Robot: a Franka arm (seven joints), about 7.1 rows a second.
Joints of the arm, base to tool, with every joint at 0 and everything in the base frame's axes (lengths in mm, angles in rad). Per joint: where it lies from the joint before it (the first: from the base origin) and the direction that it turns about. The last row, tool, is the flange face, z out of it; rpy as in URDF.
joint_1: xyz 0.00 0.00 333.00 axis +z
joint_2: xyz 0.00 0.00 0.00 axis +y
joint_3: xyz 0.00 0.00 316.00 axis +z
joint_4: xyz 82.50 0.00 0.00 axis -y
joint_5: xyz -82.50 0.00 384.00 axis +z
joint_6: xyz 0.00 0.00 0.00 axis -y
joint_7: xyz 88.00 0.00 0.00 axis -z
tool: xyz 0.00 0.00 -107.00 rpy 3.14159 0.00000 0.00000
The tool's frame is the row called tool.
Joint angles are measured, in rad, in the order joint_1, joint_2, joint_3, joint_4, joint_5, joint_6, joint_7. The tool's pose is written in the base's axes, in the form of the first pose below.
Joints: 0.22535 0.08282 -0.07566 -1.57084 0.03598 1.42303 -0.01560
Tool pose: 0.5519 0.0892 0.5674 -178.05 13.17 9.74
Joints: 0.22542 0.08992 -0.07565 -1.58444 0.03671 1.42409 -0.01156
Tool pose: 0.5526 0.0895 0.5574 -178.07 14.30 9.50
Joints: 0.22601 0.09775 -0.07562 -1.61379 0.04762 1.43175 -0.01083
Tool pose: 0.5523 0.0911 0.5404 -177.45 15.98 9.55
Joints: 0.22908 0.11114 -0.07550 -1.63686 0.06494 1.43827 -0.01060
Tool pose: 0.5527 0.0952 0.5230 -176.46 17.68 9.83
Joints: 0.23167 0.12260 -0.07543 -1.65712 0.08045 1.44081 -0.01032
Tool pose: 0.5521 0.0985 0.5079 -175.57 19.33 10.06
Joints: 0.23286 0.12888 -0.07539 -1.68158 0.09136 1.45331 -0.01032
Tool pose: 0.5512 0.1002 0.4943 -174.95 20.37 10.13
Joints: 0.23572 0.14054 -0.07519 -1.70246 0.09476 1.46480 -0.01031
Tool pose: 0.5511 0.1023 0.4792 -174.79 21.57 10.25
